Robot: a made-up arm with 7 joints. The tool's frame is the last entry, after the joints.
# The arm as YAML. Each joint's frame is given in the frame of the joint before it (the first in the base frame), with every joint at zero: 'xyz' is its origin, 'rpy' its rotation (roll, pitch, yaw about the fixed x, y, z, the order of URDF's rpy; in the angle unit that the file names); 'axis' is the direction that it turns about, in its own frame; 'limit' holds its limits. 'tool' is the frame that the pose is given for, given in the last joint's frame.
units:
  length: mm
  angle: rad
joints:
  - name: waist
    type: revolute
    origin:
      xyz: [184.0, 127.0, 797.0]
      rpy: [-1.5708, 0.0, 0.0]
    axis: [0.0, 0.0, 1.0]
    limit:
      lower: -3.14
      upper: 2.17
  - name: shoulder
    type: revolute
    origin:
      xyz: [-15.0, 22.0, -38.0]
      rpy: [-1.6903, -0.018, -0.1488]
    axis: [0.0, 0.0, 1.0]
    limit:
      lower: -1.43
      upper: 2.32
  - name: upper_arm
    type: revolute
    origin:
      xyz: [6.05, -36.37, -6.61]
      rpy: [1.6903, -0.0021, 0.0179]
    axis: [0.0, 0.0, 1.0]
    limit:
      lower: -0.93
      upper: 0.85
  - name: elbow
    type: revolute
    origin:
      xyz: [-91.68, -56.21, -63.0]
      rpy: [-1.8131, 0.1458, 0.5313]
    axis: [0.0, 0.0, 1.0]
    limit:
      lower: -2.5
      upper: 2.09
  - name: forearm
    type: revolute
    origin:
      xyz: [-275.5, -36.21, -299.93]
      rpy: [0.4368, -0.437, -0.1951]
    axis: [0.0, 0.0, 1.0]
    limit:
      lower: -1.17
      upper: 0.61
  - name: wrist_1
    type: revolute
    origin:
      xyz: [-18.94, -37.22, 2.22]
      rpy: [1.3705, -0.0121, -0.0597]
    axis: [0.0, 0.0, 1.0]
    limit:
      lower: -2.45
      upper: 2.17
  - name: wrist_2
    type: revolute
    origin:
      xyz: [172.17, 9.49, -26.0]
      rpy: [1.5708, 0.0, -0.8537]
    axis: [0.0, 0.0, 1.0]
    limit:
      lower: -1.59
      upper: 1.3
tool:
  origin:
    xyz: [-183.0, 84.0, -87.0]
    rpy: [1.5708, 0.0, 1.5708]
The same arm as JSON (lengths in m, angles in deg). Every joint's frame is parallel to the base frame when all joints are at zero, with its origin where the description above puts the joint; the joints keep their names.
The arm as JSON. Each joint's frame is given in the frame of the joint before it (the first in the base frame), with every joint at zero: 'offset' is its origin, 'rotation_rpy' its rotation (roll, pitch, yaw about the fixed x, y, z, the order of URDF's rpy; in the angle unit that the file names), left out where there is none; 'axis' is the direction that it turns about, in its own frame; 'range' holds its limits. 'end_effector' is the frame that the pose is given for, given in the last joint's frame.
{"length_unit": "m", "angle_unit": "deg", "chain": [{"id": "waist", "offset": [0.184, 0.127, 0.797], "axis": [0.0, 1.0, 0.0], "range": [-179.91, 124.33]}, {"id": "shoulder", "offset": [-0.015, -0.038, -0.022], "axis": [0.149297, -0.119198, -0.981582], "range": [-81.93, 132.93]}, {"id": "upper_arm", "offset": [0.005, 0.037, 0.003], "axis": [0.0, 1.0, 0.0], "range": [-53.29, 48.7]}, {"id": "elbow", "offset": [-0.099, -0.063, 0.042], "axis": [-0.394619, -0.237412, -0.887644], "range": [-143.24, 119.75]}, {"id": "forearm", "offset": [-0.133, 0.146, 0.358], "axis": [-0.730503, 0.198901, -0.653302], "range": [-67.04, 34.95]}, {"id": "wrist_1", "offset": [-0.007, 0.038, 0.016], "axis": [0.0, 1.0, 0.0], "range": [-140.37, 124.33]}, {"id": "wrist_2", "offset": [0.106, -0.026, -0.136], "axis": [-0.0002, 0.0, 1.0], "range": [-91.1, 74.48]}], "end_effector": {"offset": [-0.183, 0.084, -0.087], "rotation_rpy": [89.99, 0.0, 90.0]}}
